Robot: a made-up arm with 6 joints. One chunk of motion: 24 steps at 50 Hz.
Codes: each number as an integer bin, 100 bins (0 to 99) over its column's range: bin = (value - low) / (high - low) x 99, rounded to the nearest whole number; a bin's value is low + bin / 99 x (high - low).
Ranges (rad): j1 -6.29..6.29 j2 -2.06..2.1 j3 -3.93..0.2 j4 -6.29..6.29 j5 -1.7..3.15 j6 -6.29..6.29
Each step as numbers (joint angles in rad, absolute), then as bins.
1 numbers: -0.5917 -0.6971 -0.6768 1.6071 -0.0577 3.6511
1 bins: 45 32 78 62 34 78
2 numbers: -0.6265 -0.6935 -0.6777 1.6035 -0.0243 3.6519
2 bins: 45 33 78 62 34 78
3 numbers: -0.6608 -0.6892 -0.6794 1.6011 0.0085 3.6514
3 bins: 44 33 78 62 35 78
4 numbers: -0.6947 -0.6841 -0.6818 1.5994 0.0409 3.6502
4 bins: 44 33 78 62 36 78
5 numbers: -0.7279 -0.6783 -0.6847 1.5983 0.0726 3.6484
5 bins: 44 33 78 62 36 78
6 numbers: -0.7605 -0.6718 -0.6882 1.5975 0.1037 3.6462
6 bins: 44 33 78 62 37 78
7 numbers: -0.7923 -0.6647 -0.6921 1.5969 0.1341 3.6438
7 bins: 43 33 78 62 37 78
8 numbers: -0.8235 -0.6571 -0.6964 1.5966 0.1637 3.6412
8 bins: 43 33 78 62 38 78
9 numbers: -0.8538 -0.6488 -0.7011 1.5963 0.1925 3.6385
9 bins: 43 34 77 62 39 78
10 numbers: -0.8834 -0.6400 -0.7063 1.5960 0.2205 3.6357
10 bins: 43 34 77 62 39 78
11 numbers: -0.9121 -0.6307 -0.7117 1.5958 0.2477 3.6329
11 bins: 42 34 77 62 40 78
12 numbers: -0.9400 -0.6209 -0.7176 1.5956 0.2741 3.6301
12 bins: 42 34 77 62 40 78
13 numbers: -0.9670 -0.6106 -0.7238 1.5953 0.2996 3.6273
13 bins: 42 34 77 62 41 78
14 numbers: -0.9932 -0.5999 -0.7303 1.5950 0.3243 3.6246
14 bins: 42 35 77 62 41 78
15 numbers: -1.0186 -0.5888 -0.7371 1.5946 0.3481 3.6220
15 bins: 41 35 77 62 42 78
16 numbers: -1.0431 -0.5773 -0.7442 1.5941 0.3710 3.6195
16 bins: 41 35 76 62 42 78
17 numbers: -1.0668 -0.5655 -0.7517 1.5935 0.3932 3.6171
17 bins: 41 36 76 62 43 78
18 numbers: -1.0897 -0.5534 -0.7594 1.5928 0.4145 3.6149
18 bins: 41 36 76 62 43 78
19 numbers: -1.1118 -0.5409 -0.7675 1.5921 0.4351 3.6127
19 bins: 41 36 76 62 44 78
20 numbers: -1.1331 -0.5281 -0.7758 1.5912 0.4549 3.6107
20 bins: 41 36 76 62 44 78
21 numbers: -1.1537 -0.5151 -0.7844 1.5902 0.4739 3.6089
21 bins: 40 37 75 62 44 78
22 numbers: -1.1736 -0.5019 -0.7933 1.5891 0.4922 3.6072
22 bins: 40 37 75 62 45 78
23 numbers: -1.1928 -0.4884 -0.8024 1.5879 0.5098 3.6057
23 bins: 40 37 75 62 45 78
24 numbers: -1.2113 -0.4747 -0.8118 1.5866 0.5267 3.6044
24 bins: 40 38 75 62 45 78
